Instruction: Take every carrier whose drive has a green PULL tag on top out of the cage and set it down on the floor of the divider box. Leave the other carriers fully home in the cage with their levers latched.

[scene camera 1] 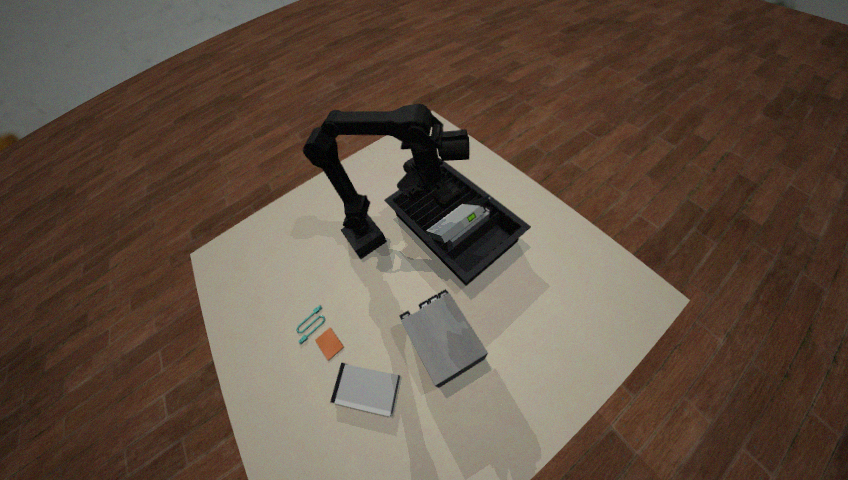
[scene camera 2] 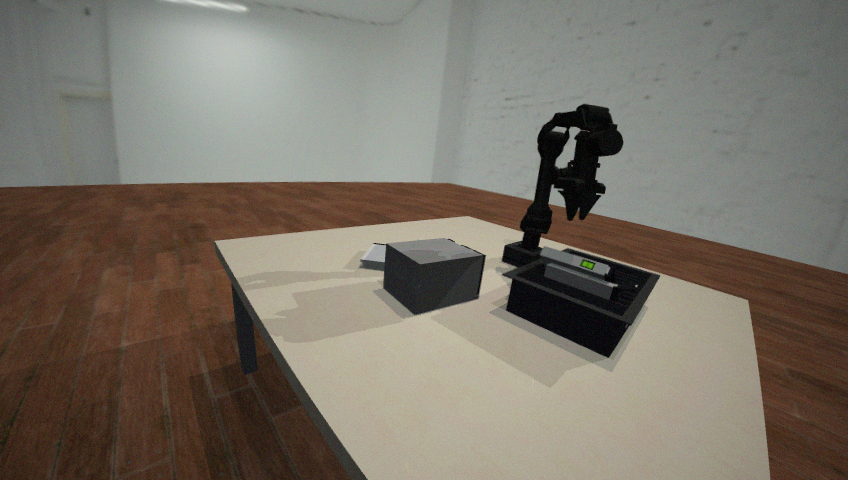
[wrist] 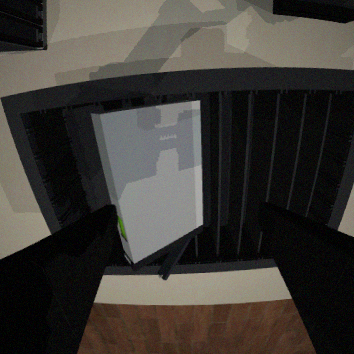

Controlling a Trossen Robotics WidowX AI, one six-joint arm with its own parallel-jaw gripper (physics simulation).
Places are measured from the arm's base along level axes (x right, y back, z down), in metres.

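Pixels of known places: gripper, fingertip midpoint: (scene camera 1: 436,199) (scene camera 2: 575,220) (wrist: 188,211); arm's base, origin of the base link: (scene camera 1: 360,228) (scene camera 2: 529,247).
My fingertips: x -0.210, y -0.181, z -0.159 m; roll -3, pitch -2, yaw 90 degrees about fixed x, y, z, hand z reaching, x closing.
Observation:
Ahead of a thing's pixels: the offset from my fingertips to its top centre. "spot": to the spot under its first point.
A pale carrier (scene camera 1: 451,222) (scene camera 2: 556,257) (wrist: 160,175) with a green tag @(dx -0.077, dy -0.064, dz +0.075 m) (scene camera 1: 471,217) (scene camera 2: 587,264) (wrist: 121,228) leans tilted in the black divider box @(dx -0.065, dy +0.014, dz +0.128 m) (scene camera 1: 470,277) (scene camera 2: 559,315) (wrist: 200,79), its upper part above the rim. A dark lever @(dx -0.153, dy -0.009, dz +0.099 m) (wrist: 172,257) sticks out from its end in the wrist view. A second grey carrier @(dx -0.072, dy -0.065, dz +0.108 m) (scene camera 2: 580,281) stands lower, close beside it; how they touch is unclear. My gripper (scene camera 2: 578,218) (wrist: 188,211) is open and empty, above the box. The grey cage @(dx +0.199, dy -0.284, dz +0.101 m) (scene camera 1: 443,342) (scene camera 2: 434,276) has levers @(spot: dx +0.166, dy -0.198, dz +0.104 m) (scene camera 1: 432,300) at its front; its bays are hidden in the scene views.
A loose silver carrier-like unit @(dx +0.449, dy -0.263, dz +0.193 m) (scene camera 1: 365,389) (scene camera 2: 373,255) lies flat beside the cage. A teal cable @(dx +0.514, dy +0.005, dz +0.211 m) (scene camera 1: 310,324) and an orange square @(spot: dx +0.485, dy -0.087, dz +0.215 m) (scene camera 1: 329,343) lie near it. The arm's base (scene camera 1: 363,239) (scene camera 2: 519,252) stands beside the divider box. Thin dividers @(spot: dx -0.068, dy +0.106, dz +0.214 m) (wrist: 247,170) fill much of the box.

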